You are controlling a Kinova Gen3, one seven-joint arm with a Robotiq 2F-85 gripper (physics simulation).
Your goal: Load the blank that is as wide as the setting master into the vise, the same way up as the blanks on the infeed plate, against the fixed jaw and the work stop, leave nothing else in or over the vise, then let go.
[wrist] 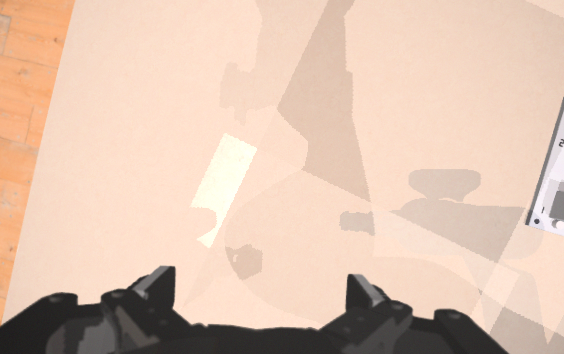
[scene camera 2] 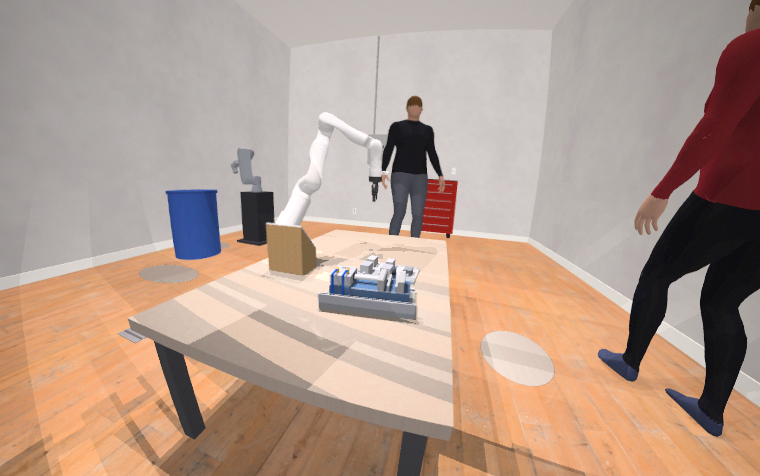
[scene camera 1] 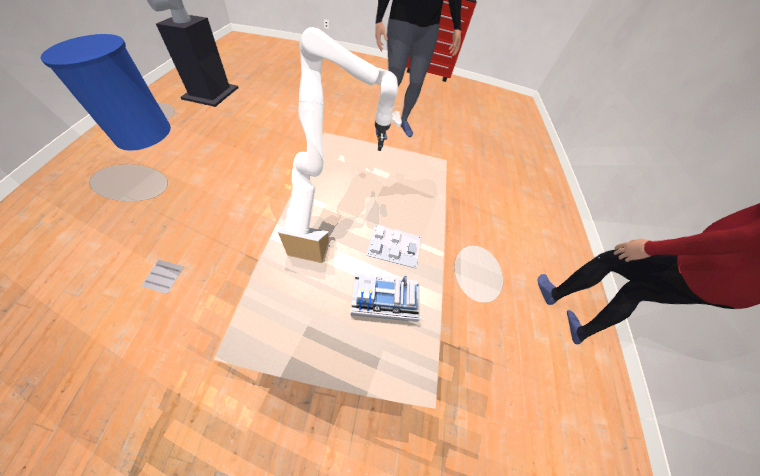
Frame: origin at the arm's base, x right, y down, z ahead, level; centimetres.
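Seen in the pictures: gripper, between the fingertips: (wrist: 261, 288) (scene camera 2: 374, 200) (scene camera 1: 379, 144); arm's base, origin of its link: (scene camera 2: 285, 232) (scene camera 1: 297, 231).
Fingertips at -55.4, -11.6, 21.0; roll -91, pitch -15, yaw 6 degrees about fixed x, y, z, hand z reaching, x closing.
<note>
Pixels of each thing's top centre, then the offset from my fingertips to it, as dx, dy, dz. Level surfaces: height alone.
- light infeed plate, centre of its top: (scene camera 2: 388, 270) (scene camera 1: 394, 245) +38.9, +27.5, +21.8
- vise, centre of its top: (scene camera 2: 371, 272) (scene camera 1: 389, 290) +67.0, +18.4, +23.5
- table, height of its surface: dy +28.3
My gripper (scene camera 1: 380, 148) (scene camera 2: 374, 199) (wrist: 261, 288) is open and empty, high above the table's far part, well away from the infeed plate and vise. The light infeed plate (scene camera 1: 404, 260) (wrist: 557, 162) bears several grey blanks, such as one blank (scene camera 1: 394, 252) at its near side and another blank (scene camera 1: 412, 248) at its right. Part of the plate shows at the wrist view's right edge. The vise (scene camera 1: 384, 284) (scene camera 2: 370, 289) has a blue body, upright grey jaws at right and blue upright strips at left. Which block is the setting master, and which blank matches its width, I cannot tell.
The table (scene camera 1: 336, 336) (scene camera 2: 280, 347) bears the arm's wooden wedge base (scene camera 1: 303, 246) (scene camera 2: 283, 249) at its left. A person in black (scene camera 1: 413, 33) (scene camera 2: 413, 148) stands beyond the far edge. A person in red (scene camera 1: 723, 263) (scene camera 2: 712, 134) is at the right.
</note>
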